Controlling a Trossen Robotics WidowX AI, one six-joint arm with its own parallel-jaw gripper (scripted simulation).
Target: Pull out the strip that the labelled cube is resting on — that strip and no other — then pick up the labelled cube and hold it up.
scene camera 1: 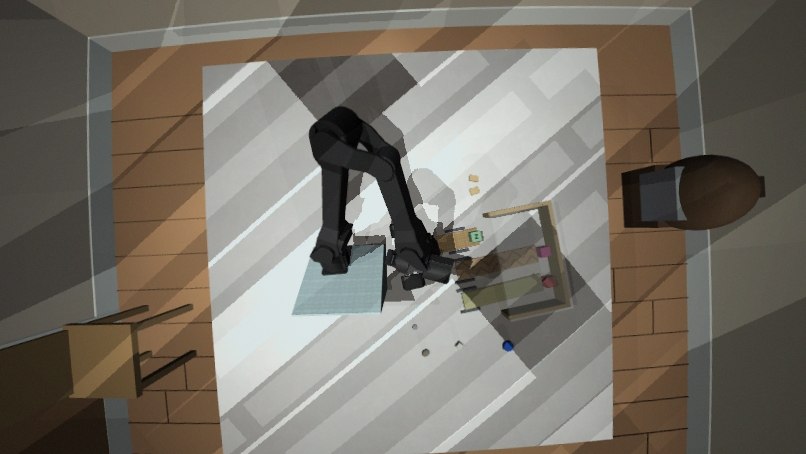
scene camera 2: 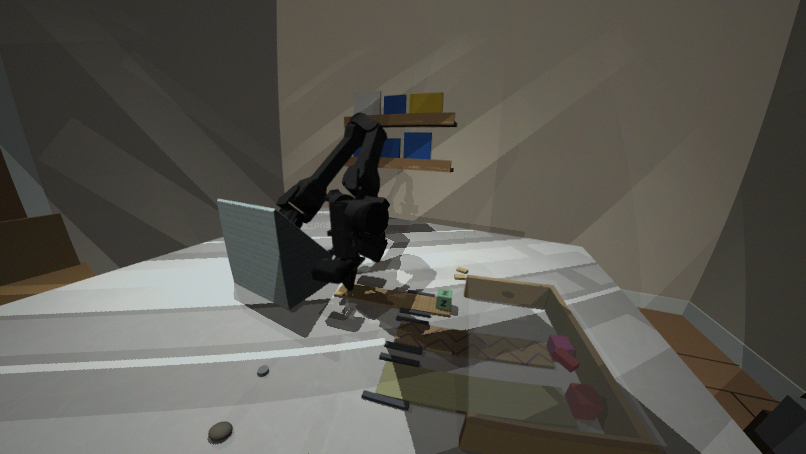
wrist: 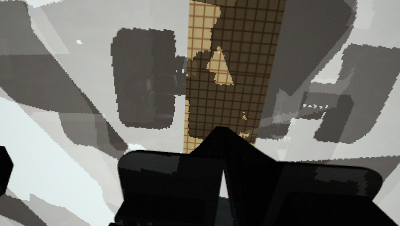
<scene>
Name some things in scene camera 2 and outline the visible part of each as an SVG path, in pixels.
My gripper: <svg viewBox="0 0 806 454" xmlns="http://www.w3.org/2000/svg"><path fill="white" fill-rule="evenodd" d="M331 226L331 229L327 231L327 236L332 237L333 247L329 250L329 254L335 255L335 258L324 258L317 263L311 270L313 280L334 284L342 283L346 290L352 291L359 265L365 260L365 257L375 263L380 262L388 244L385 232L379 235L372 235L351 227L336 228Z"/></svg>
A tan checked strip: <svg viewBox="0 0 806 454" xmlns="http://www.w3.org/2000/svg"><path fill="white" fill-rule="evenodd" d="M333 294L335 297L398 309L402 307L431 313L431 315L449 317L451 311L435 308L435 297L354 284L352 291L346 290L342 284Z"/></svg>
</scene>
